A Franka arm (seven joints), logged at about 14 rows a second.
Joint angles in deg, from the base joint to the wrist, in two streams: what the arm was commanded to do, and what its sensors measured. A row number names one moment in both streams.
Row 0, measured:
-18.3 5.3 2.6 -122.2 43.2 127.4 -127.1
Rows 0 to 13, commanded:
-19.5 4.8 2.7 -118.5 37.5 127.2 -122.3
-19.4 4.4 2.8 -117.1 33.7 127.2 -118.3
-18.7 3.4 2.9 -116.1 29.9 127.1 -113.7
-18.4 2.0 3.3 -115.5 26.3 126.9 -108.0
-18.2 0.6 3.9 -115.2 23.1 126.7 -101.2
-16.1 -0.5 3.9 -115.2 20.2 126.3 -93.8
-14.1 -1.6 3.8 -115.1 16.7 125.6 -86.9
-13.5 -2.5 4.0 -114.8 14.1 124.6 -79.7
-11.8 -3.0 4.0 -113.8 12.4 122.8 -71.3
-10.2 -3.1 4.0 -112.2 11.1 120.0 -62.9
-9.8 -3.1 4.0 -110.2 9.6 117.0 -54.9
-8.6 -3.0 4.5 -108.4 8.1 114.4 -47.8
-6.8 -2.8 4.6 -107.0 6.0 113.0 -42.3
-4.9 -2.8 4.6 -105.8 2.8 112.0 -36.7
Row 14, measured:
-7.1 -3.5 4.2 -109.0 7.3 114.9 -47.0
